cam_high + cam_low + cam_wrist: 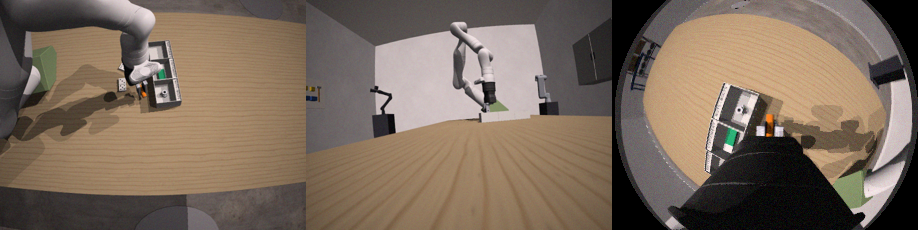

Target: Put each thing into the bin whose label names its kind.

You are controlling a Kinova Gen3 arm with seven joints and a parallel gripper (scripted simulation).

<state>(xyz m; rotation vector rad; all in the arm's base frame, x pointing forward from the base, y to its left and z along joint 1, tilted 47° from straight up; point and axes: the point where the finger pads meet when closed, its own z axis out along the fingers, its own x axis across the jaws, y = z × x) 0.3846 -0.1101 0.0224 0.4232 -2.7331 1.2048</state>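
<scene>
My gripper is now 80 mm short of the green block, 80 mm to the right of it and 40 mm above it. The rest, counted from my hand: orange battery 10 mm below.
</scene>
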